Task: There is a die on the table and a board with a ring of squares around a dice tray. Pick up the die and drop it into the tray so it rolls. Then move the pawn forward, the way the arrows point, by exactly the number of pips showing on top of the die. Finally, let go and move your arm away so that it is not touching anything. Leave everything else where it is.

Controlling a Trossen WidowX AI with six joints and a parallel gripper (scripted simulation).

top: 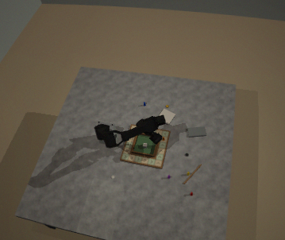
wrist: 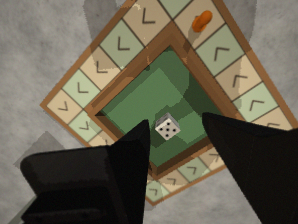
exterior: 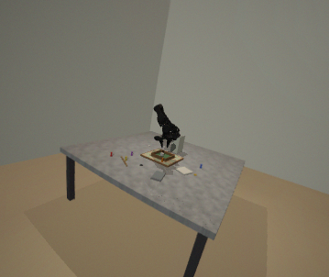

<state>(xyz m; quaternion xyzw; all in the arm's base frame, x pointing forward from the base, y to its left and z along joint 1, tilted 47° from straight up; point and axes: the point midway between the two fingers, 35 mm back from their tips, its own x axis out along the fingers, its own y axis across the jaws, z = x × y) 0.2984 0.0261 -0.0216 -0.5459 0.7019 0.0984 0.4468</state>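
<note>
The orange pawn lies 8 cm below my gripper tip, 8 cm ahead of it and 5 cm to the left of it. The rest, counted from my gripper tip: tray: 10 cm below, 3 cm behind, 2 cm to the right; white card: 25 cm to the left, 10 cm below, 5 cm ahead; white die: 8 cm below, 3 cm to the right, 3 cm behind.
</note>
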